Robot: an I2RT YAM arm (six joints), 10 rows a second.
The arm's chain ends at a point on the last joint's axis. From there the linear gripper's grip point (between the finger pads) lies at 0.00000 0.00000 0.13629 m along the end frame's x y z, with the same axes.
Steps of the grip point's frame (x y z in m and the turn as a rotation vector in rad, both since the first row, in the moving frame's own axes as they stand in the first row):
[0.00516 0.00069 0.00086 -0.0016 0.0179 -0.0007]
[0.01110 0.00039 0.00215 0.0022 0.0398 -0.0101]
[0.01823 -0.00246 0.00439 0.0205 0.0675 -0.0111]
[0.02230 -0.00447 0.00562 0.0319 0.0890 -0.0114]
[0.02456 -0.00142 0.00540 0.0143 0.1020 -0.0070]
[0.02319 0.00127 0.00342 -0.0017 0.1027 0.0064]
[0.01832 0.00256 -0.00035 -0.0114 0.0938 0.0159]
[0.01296 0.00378 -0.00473 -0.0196 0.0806 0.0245]
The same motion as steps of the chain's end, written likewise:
[0.00272 0.00047 0.00088 -0.0016 0.0179 -0.0007]
[0.00568 0.00072 0.00226 0.0022 0.0398 -0.0101]
[0.00905 0.00038 0.00473 0.0205 0.0675 -0.0111]
[0.01021 -0.00006 0.00623 0.0319 0.0890 -0.0114]
[0.01069 0.00057 0.00612 0.0143 0.1020 -0.0070]
[0.00922 0.00099 0.00414 -0.0017 0.1027 0.0064]
[0.00557 0.00091 0.00026 -0.0114 0.0938 0.0159]
[0.00202 0.00098 -0.00426 -0.0196 0.0806 0.0245]

